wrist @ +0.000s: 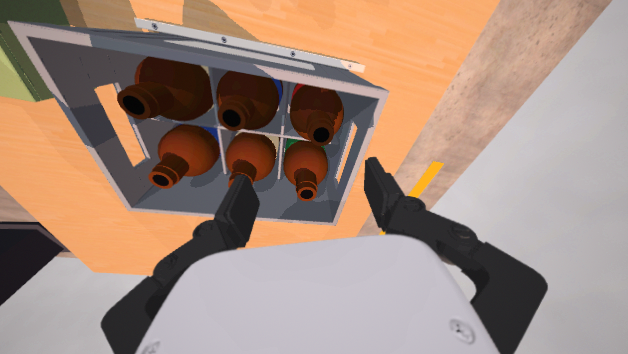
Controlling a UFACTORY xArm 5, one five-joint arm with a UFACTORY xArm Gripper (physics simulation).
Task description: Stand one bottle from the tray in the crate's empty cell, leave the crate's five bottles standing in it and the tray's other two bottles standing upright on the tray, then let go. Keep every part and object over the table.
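Frame: origin at the arm's base, x ahead, y right, z down, level; centimetres.
Seen in the pictures: gripper, between the fingertips: [308, 181].
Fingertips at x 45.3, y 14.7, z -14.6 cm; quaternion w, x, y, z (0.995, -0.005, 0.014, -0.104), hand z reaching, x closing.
Observation:
Offsets run from my fingertips to a thing's top centre.
The grey crate [235, 215] shows in the wrist view, with brown bottles in two rows of three cells. In the upper row stand a left bottle @[dx -15.8, dy -3.0, dz +6.9 cm] [175, 87], a middle bottle @[dx -7.3, dy -2.1, dz +6.9 cm] [248, 95] and, in the right corner cell, a bottle @[dx +1.6, dy -0.8, dz +6.9 cm] [317, 109] with a bit of red label. In the lower row stand a left bottle @[dx -17.2, dy +5.7, dz +6.9 cm] [187, 150], a middle bottle @[dx -8.2, dy +6.5, dz +6.9 cm] [251, 152] partly behind a fingertip, and a right bottle @[dx +0.4, dy +7.7, dz +6.9 cm] [306, 164]. All look upright. My gripper [308, 181] is open and empty, above the crate's lower right part, apart from the upper right bottle. The tray does not show.
A green box-like object [20, 70] is at the upper left, beside the crate. A dark object [25, 255] is at the lower left. The table's edge runs along the right, with a yellow strip [426, 178] near it; grey floor lies beyond.

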